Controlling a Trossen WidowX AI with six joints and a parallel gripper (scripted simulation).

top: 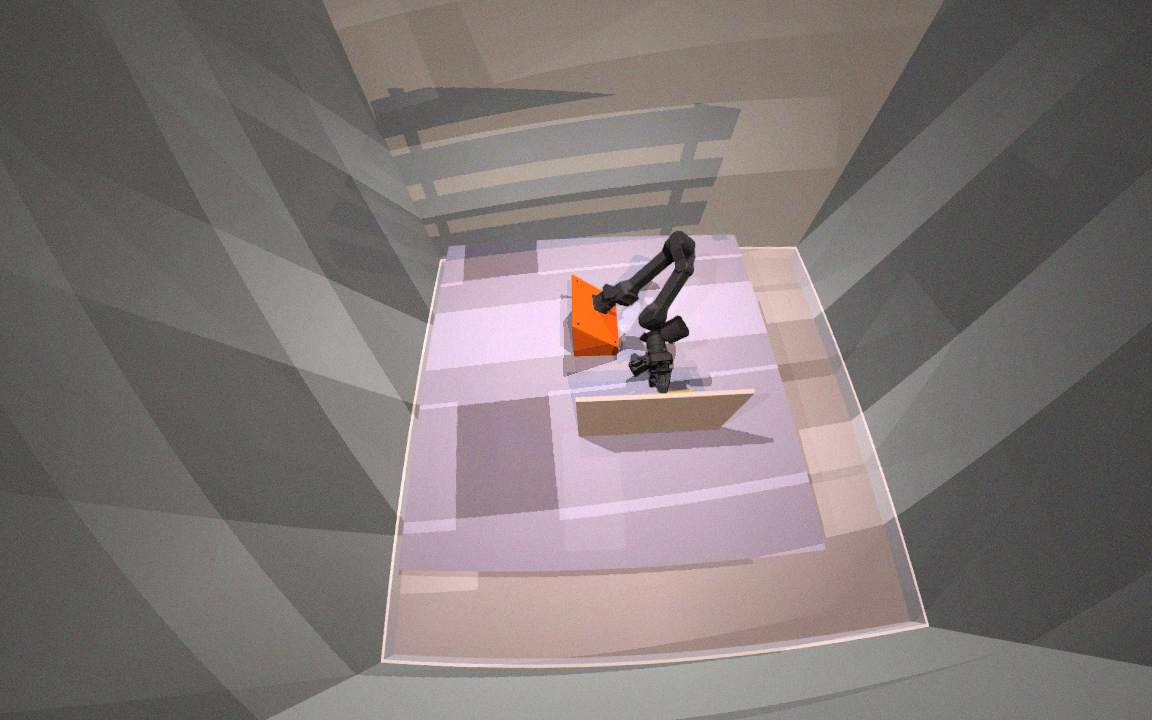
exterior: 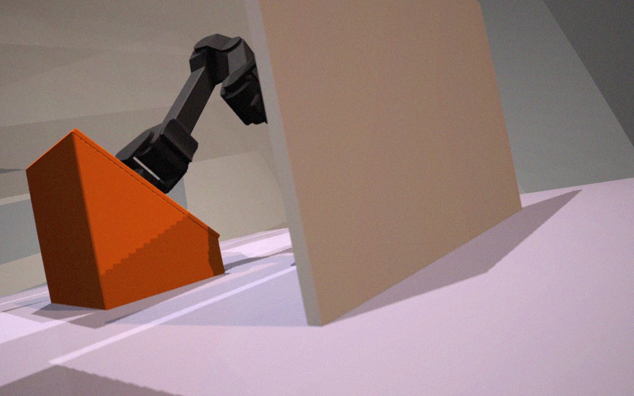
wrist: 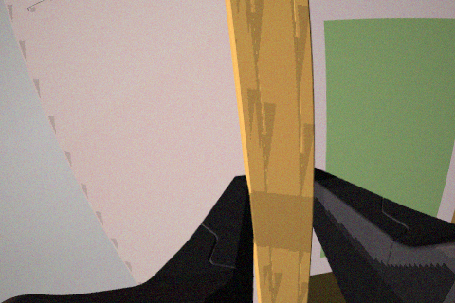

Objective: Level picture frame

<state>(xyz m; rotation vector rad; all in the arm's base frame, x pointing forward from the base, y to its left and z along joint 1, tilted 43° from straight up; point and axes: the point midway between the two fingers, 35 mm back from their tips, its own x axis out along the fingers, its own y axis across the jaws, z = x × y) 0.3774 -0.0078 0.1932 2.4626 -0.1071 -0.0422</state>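
Now: the picture frame 5 cm below my gripper tip and 1 cm to the left of it. From my gripper tip the other things lie so: pale wall board: 7 cm below, 2 cm ahead, 1 cm to the right.
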